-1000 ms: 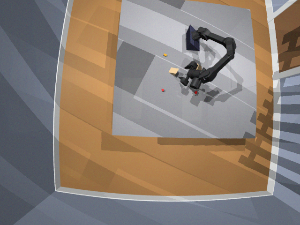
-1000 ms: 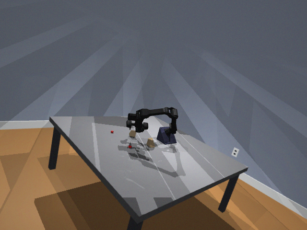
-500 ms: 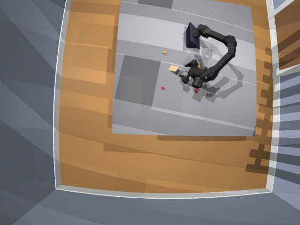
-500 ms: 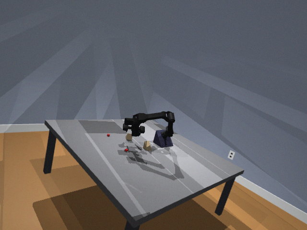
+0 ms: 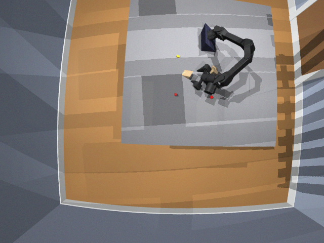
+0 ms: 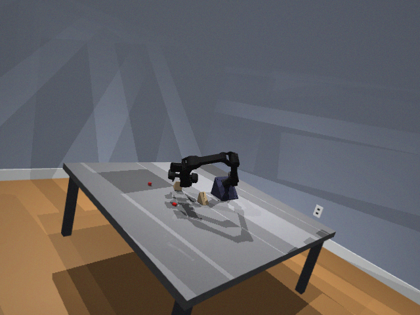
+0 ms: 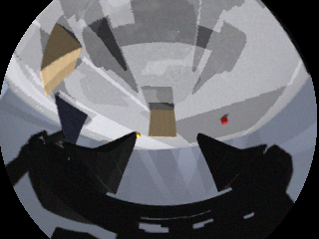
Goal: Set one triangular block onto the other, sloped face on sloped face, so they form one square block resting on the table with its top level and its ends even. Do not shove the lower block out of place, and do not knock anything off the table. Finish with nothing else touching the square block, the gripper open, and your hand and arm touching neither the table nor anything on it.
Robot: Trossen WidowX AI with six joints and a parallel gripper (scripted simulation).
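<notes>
The small orange piece is 190 mm behind my gripper tip, 90 mm to the right of it and 60 mm below it.
</notes>
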